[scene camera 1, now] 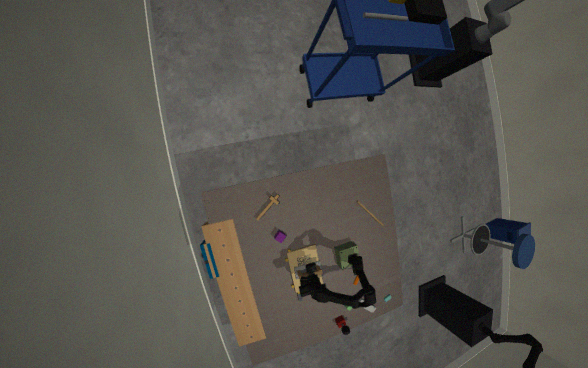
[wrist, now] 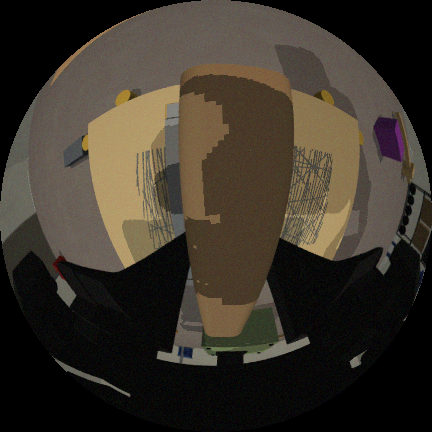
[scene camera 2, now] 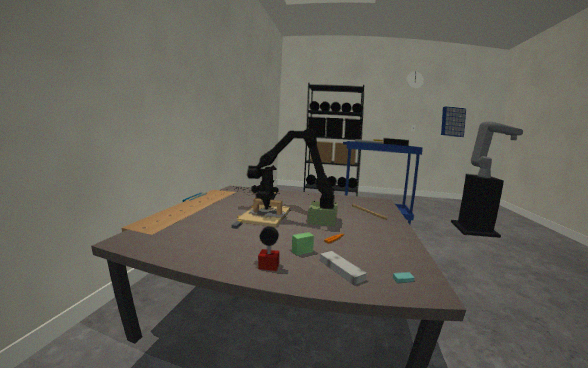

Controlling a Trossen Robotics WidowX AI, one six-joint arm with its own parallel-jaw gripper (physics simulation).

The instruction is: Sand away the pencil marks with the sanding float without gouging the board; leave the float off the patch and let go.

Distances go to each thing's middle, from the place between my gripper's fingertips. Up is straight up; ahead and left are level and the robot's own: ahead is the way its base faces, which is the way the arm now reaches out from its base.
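Labels:
The sanding float (wrist: 229, 139) is 10 mm above my hand. As for the pale wooden board (wrist: 114, 137), I see it 10 mm to the right of my hand, 20 mm ahead of it and 90 mm below it.

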